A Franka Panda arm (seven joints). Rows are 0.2 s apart.
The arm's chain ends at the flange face. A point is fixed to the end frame.
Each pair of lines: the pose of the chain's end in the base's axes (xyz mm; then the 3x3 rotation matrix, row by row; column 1 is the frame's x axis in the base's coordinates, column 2 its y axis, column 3 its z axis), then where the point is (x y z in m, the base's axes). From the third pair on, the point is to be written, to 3 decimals.
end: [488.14, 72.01, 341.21], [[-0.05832, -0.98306, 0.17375], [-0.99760, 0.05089, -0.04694], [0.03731, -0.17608, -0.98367]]
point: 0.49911 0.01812 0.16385
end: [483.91, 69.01, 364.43], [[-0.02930, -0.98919, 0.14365], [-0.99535, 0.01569, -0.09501], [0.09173, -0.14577, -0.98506]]
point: 0.49074 0.00601 0.18989
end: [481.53, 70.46, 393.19], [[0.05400, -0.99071, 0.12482], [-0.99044, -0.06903, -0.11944], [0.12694, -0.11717, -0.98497]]
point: 0.489 0.002 0.221
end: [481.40, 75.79, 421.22], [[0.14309, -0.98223, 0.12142], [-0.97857, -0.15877, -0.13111], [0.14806, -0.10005, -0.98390]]
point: 0.492 0.004 0.250
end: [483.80, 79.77, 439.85], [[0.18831, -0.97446, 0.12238], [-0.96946, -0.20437, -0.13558], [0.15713, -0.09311, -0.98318]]
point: 0.497 0.007 0.270
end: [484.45, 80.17, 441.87], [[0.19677, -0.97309, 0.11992], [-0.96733, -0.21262, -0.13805], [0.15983, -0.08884, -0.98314]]
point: 0.498 0.007 0.272
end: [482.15, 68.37, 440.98], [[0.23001, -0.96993, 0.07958], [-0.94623, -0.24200, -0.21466], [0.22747, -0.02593, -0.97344]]
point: 0.490 -0.018 0.277
